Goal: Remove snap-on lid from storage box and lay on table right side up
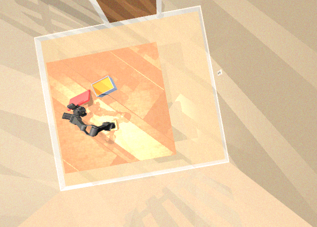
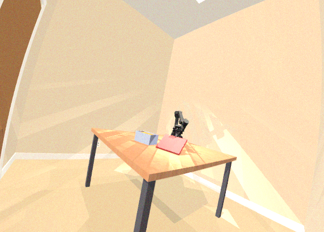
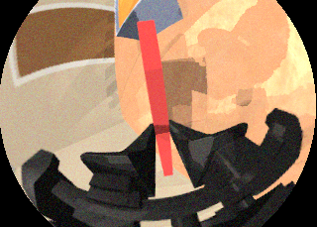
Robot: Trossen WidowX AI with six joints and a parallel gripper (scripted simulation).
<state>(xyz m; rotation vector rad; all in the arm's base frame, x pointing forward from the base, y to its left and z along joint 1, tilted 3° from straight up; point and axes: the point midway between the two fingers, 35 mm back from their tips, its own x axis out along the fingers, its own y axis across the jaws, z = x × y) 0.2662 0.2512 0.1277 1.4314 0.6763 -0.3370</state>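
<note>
Now: the lid 6 cm ahead of my gripper tip, 5 cm below it and 1 cm to the left of it. The rest, counted from my gripper tip: storage box 28 cm to the right, 14 cm ahead, 7 cm below.
</note>
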